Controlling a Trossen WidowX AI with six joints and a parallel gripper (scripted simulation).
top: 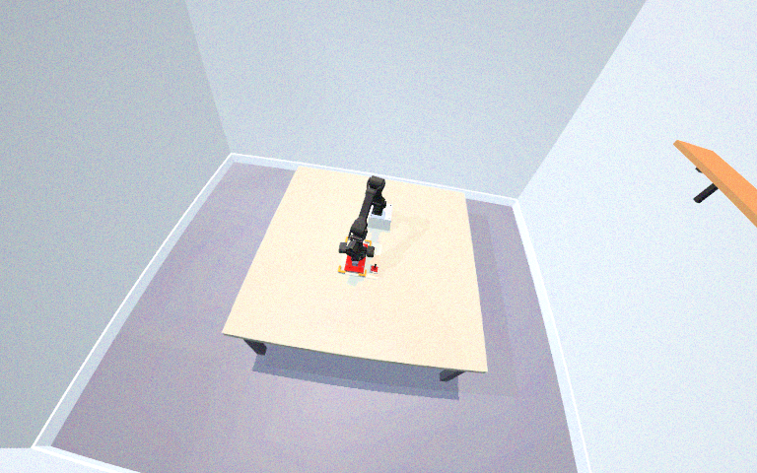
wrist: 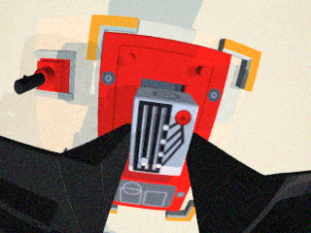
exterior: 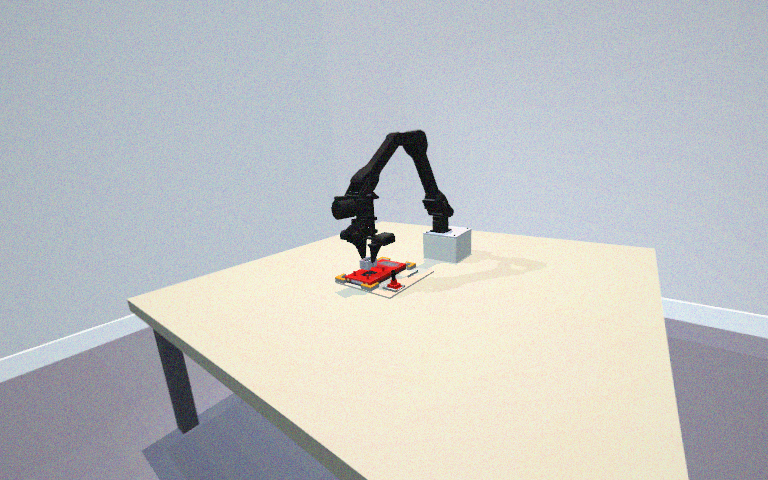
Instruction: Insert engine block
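The engine block is 1 cm below my gripper tip.
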